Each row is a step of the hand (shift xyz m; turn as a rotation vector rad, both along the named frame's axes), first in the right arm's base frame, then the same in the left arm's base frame.
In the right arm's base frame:
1: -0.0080 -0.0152 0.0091 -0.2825 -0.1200 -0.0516
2: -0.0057 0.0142 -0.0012 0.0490 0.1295 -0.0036
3: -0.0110 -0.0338 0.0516 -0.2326 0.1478 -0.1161
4: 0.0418 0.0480 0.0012 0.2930 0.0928 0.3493
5: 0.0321 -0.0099 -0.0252 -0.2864 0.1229 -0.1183
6: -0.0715 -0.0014 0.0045 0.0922 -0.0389 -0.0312
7: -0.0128 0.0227 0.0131 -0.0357 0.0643 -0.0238
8: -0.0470 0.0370 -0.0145 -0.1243 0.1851 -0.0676
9: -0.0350 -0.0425 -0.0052 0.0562 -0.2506 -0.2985
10: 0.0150 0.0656 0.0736 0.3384 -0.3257 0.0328
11: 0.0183 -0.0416 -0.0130 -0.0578 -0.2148 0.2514
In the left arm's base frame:
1: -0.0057 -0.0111 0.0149 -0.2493 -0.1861 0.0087
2: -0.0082 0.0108 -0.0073 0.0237 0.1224 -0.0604
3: -0.0086 -0.0098 0.0613 -0.2460 0.0317 -0.1671
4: 0.0317 0.0513 -0.0203 0.2400 0.2925 0.2707
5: 0.0354 -0.0129 -0.0186 -0.2937 -0.0022 -0.1577
6: -0.0701 -0.0141 0.0053 0.1002 -0.0285 -0.0118
7: -0.0179 0.0229 0.0019 -0.0452 0.0389 -0.0493
8: -0.0518 0.0165 -0.0288 -0.1511 0.1078 -0.1408
9: -0.0257 -0.0468 0.0143 0.1273 -0.3370 -0.1590
10: -0.0039 0.0924 0.0373 0.3901 -0.2020 0.1693
11: 0.0269 -0.0384 0.0064 -0.0367 -0.0925 0.3206

